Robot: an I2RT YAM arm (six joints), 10 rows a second.
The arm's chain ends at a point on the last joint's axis. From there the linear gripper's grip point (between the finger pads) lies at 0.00 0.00 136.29 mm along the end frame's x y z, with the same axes.
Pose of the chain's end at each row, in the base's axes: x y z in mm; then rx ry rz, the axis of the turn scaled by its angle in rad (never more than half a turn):
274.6 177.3 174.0 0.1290 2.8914 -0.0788
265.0 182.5 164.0 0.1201 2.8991 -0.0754
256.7 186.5 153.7 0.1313 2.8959 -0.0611
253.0 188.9 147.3 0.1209 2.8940 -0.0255
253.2 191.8 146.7 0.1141 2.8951 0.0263
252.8 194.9 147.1 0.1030 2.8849 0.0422
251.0 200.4 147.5 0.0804 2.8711 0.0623
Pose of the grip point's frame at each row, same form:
307.5 168.5 42.0 0.1290 2.8914 -0.0788
296.9 174.2 31.8 0.1201 2.8991 -0.0754
289.1 179.4 21.5 0.1313 2.8959 -0.0611
285.9 185.2 15.1 0.1209 2.8940 -0.0255
286.2 192.9 14.5 0.1141 2.8951 0.0263
287.2 197.6 15.3 0.1030 2.8849 0.0422
287.3 205.2 16.2 0.0804 2.8711 0.0623

